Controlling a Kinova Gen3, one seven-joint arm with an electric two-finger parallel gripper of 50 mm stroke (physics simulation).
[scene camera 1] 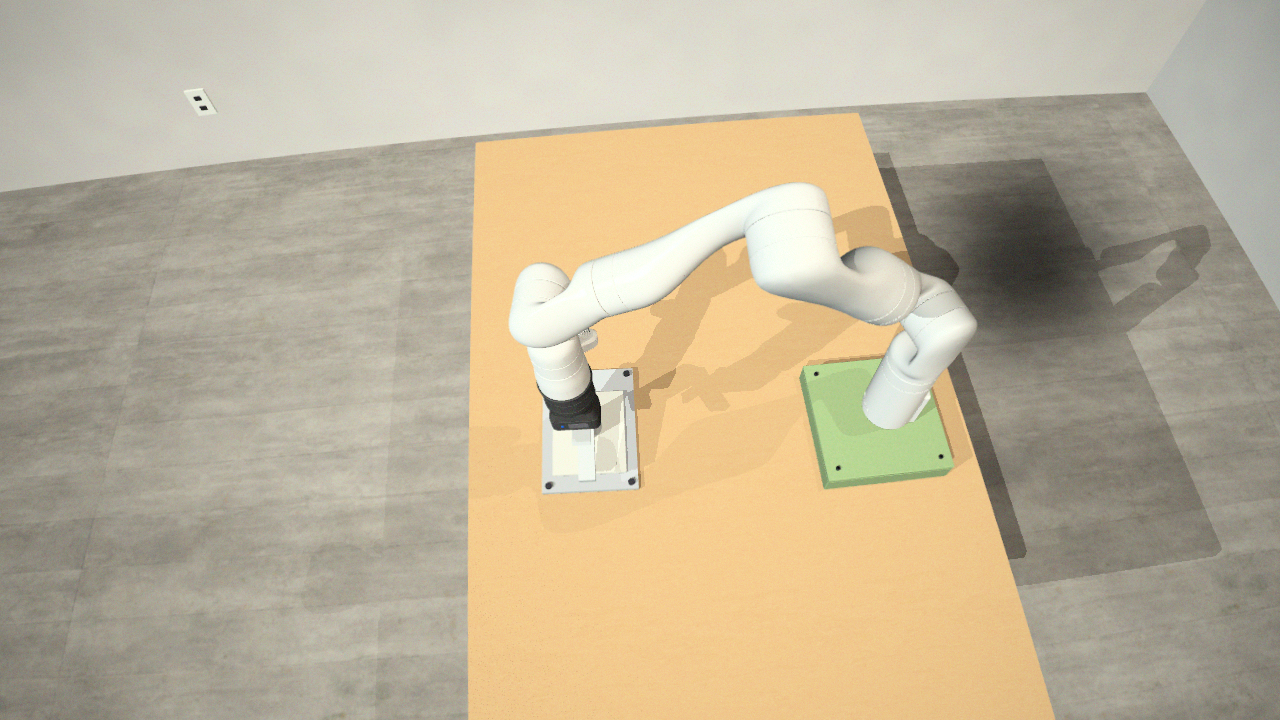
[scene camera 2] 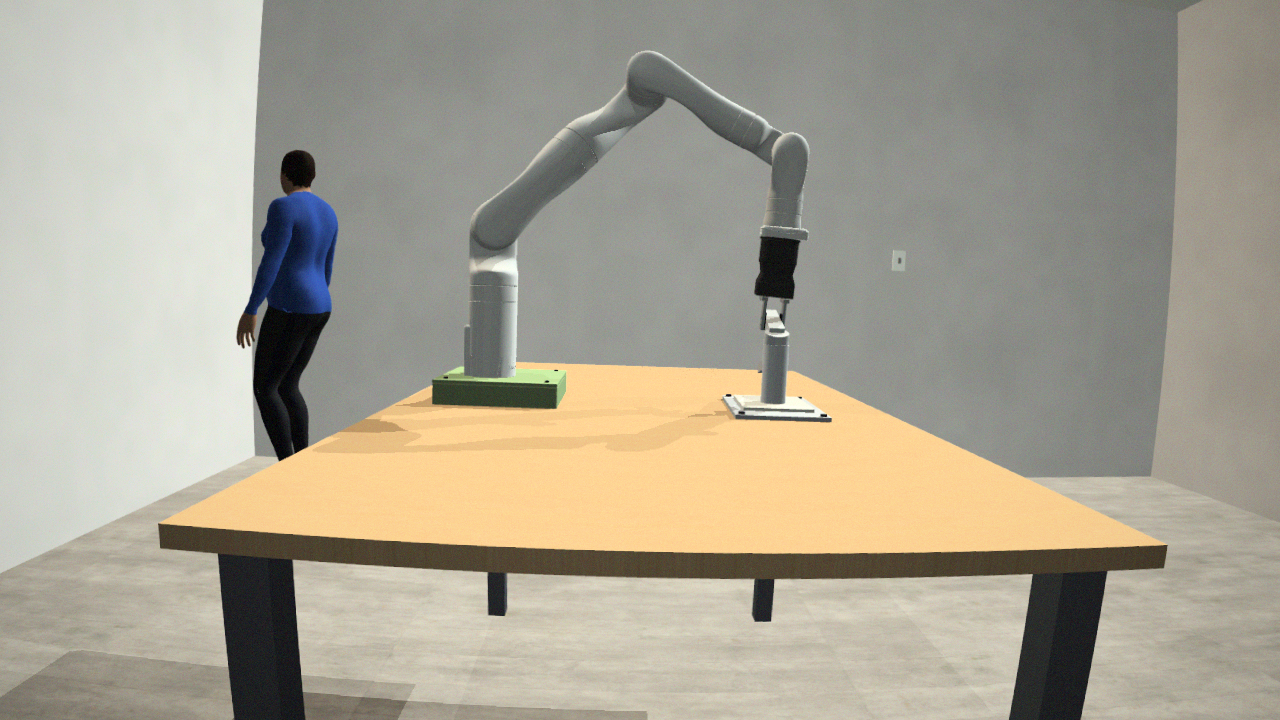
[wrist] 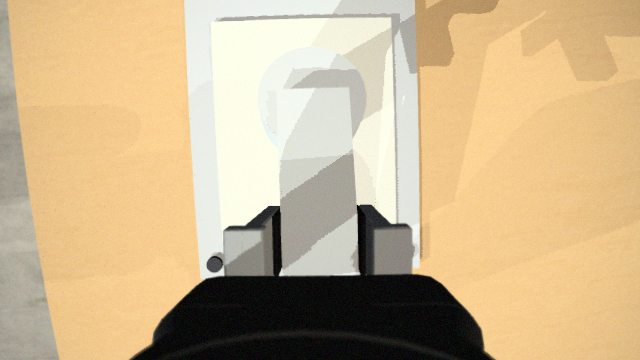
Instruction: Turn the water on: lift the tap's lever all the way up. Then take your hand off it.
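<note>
The tap stands on a light grey plate (scene camera 1: 631,429) (scene camera 2: 810,417) (wrist: 200,175). Its grey upright post (scene camera 2: 774,371) carries a flat pale lever (scene camera 1: 586,463) (scene camera 2: 776,327) (wrist: 317,185). In scene camera 2 the lever's free end points away from the camera and looks higher than the end at the post; its exact angle is hard to tell. My gripper (scene camera 2: 774,319) (wrist: 320,230) points down and is shut on the lever, a finger against each side near the free end. In the wrist view the black gripper body hides the lever's tip; in scene camera 1 the fingers are hidden.
My arm is mounted on a green block (scene camera 1: 827,447) (scene camera 2: 498,391) on the same wooden table (scene camera 1: 716,582) (scene camera 2: 662,501). The arm arches high between the block and the tap. A person in a blue top (scene camera 2: 304,241) stands beyond the table in scene camera 2.
</note>
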